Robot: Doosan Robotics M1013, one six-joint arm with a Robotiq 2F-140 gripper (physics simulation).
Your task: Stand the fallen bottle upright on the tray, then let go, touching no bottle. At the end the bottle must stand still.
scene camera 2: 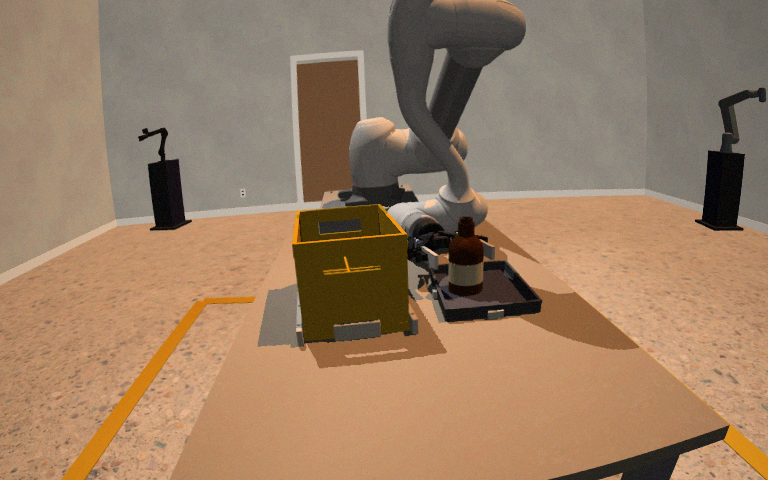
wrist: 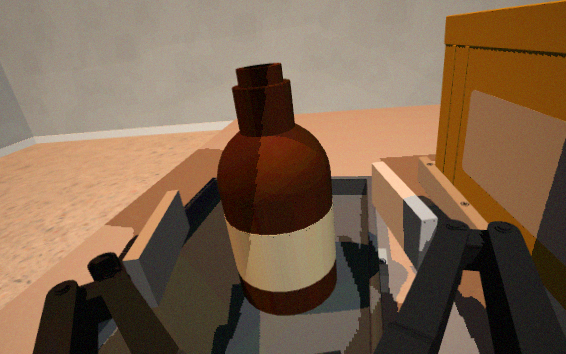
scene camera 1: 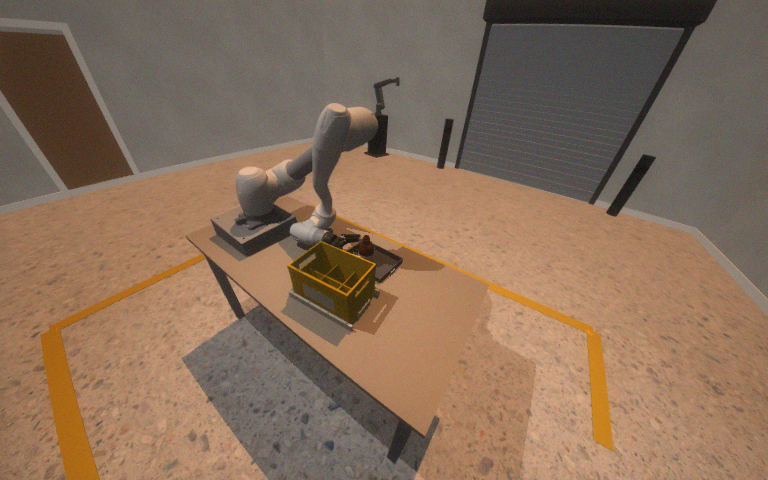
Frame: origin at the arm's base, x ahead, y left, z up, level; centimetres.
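Where they show: gripper, fingertip midpoint: (scene camera 2: 466,257) (wrist: 277,196) (scene camera 1: 366,251); arm's base, link origin: (scene camera 2: 376,198) (scene camera 1: 260,217).
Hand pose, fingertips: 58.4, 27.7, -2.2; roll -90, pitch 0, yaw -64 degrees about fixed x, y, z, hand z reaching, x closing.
Each offset is from my fingertips to the top centre of the thing, as dx, dy, dz. Level surfaces: height alone.
The brown bottle {-0.1, +0.0, +8.4} (scene camera 1: 366,246) (scene camera 2: 466,254) (wrist: 280,200) with a cream label stands upright on its base in the dark, low-walled tray {+0.6, +3.2, -5.0} (scene camera 1: 387,261) (scene camera 2: 504,287) (wrist: 350,186), near the tray's crate side. My gripper (scene camera 1: 353,242) (scene camera 2: 459,252) (wrist: 277,196) is open and level. In the wrist view its pale finger pads are on the left and right of the bottle, with a visible gap on each side. Neither pad appears to touch the bottle. Part of the gripper is hidden behind the crate in scene camera 1 and behind the bottle in scene camera 2.
A yellow crate {+7.8, -23.4, +9.9} (scene camera 1: 340,302) (scene camera 2: 353,294) (wrist: 500,70) with inner dividers stands close beside the tray, held by low pale brackets. Both are on the brown table {dz -7.6} (scene camera 1: 419,350) (scene camera 2: 453,407). The crate rises higher than the tray walls. The arm's base is at the table's far end.
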